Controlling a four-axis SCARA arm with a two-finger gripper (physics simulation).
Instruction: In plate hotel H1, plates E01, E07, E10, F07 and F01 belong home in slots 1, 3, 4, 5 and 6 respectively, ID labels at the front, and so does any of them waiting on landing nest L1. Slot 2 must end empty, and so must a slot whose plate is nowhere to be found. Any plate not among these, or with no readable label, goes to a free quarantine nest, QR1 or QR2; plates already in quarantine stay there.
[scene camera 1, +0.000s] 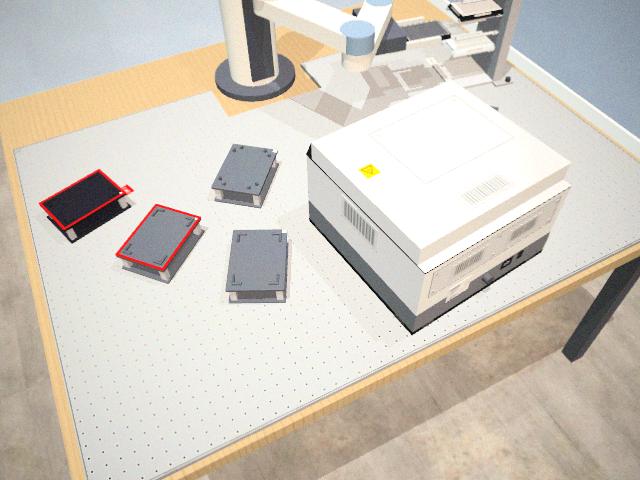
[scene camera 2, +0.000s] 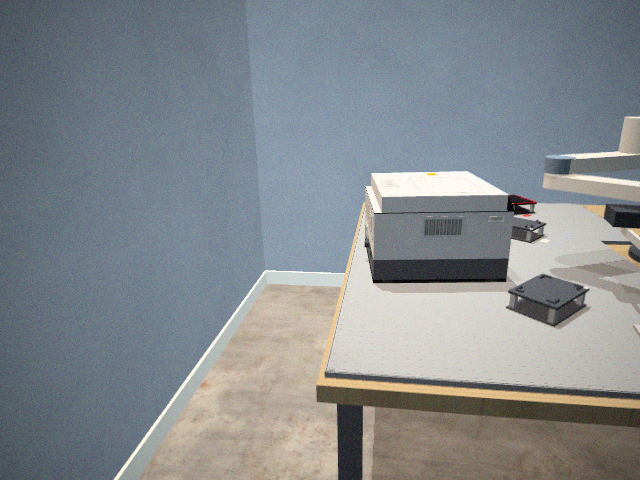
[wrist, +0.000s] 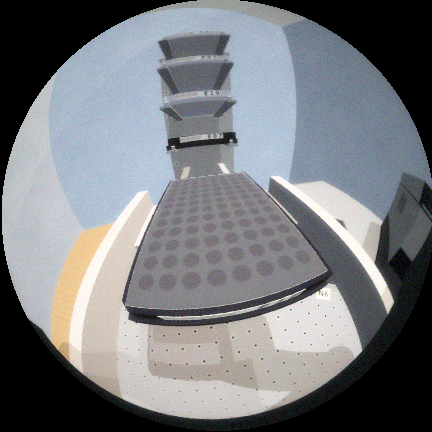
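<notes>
Looking at the pictures, I see a plate E07 and a black-edged plate. A landing nest L1 is in them too, together with a quarantine nest QR1 and my own gripper.
</notes>
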